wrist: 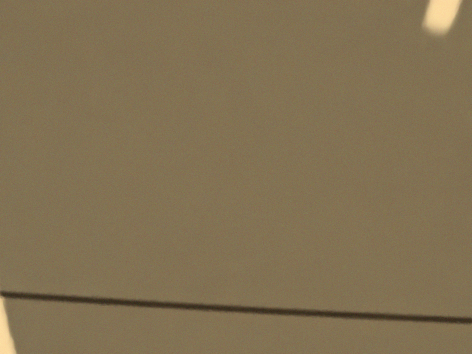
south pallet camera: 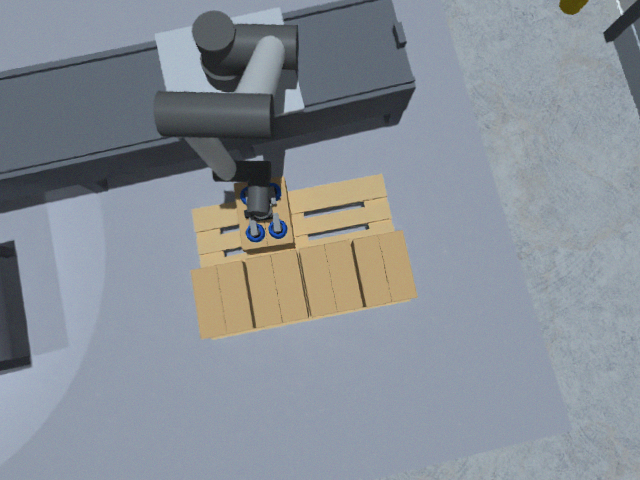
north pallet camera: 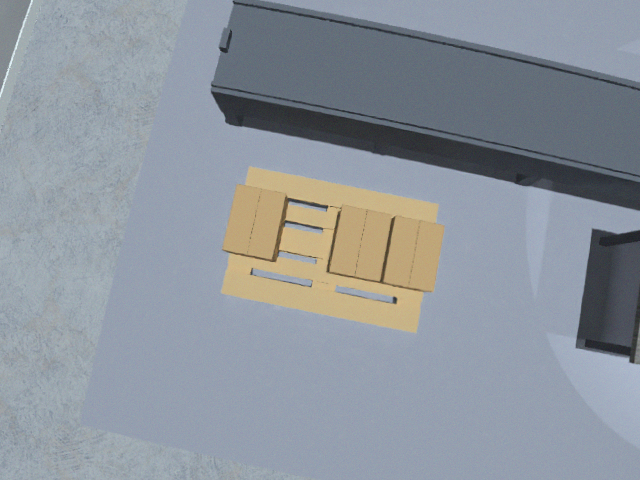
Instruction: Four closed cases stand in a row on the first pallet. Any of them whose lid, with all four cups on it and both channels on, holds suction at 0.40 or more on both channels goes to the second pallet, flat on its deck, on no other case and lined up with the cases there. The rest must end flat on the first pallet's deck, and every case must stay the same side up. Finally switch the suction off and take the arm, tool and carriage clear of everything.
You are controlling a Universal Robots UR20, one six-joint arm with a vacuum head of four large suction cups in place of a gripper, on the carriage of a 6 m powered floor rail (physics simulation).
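Frame: origin at the arm's base, x ahead, y left, z up, level; centimetres.
Seen in the pictures: hand, tool point: (wrist: 236,252); arm's base, link origin: (south pallet camera: 229,71).
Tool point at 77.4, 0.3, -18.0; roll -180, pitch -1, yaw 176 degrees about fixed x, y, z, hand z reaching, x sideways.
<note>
Offsets run from my tool point to a thing's top centre, as dx, dy, dz.
In the north view three closed cases stand on the first pallet (north pallet camera: 320,300): one case (north pallet camera: 254,222) at the left, then a gap, then a case (north pallet camera: 360,242) and another case (north pallet camera: 414,253) at the right. In the south view my four-cup vacuum head (south pallet camera: 262,212) is on the lid of a case {-0.5, -0.5, +2.4} (south pallet camera: 283,209) (wrist: 225,175) at the back left of the second pallet (south pallet camera: 336,193). The cups meet the lid and hold the case level, at or close above the deck, behind the front row. Its underside is hidden. In the wrist view its shaded lid fills the picture, a dark seam crossing low.
Several cases form the second pallet's front row: a case {+40.8, -33.0, +0.1} (south pallet camera: 222,299), a case {+42.0, -2.8, +0.1} (south pallet camera: 276,289), a case {+43.4, +27.5, +0.1} (south pallet camera: 331,279) and a case {+45.1, +57.8, +0.1} (south pallet camera: 384,268). The carriage (south pallet camera: 180,64) stands on the floor rail (south pallet camera: 77,108) (north pallet camera: 413,82) behind. Dark open structures (north pallet camera: 610,289) (south pallet camera: 12,310) stand beside both pallets.
</note>
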